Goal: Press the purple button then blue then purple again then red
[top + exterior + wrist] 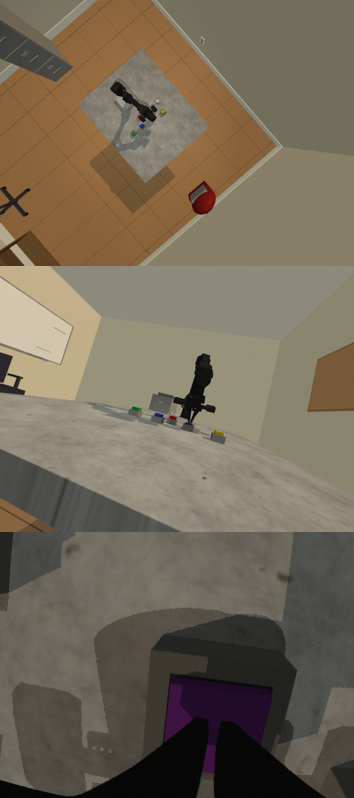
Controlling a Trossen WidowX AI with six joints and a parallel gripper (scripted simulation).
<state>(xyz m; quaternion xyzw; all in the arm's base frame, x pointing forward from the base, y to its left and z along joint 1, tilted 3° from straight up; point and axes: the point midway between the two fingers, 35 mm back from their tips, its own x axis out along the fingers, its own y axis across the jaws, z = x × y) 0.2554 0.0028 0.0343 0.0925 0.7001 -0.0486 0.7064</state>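
Right now the purple button is 10 mm below my gripper tip. Also, from my gripper tip: yellow button: 80 mm ahead, 110 mm to the left; then red button: 70 mm behind, 80 mm to the right; then blue button: 140 mm to the right.
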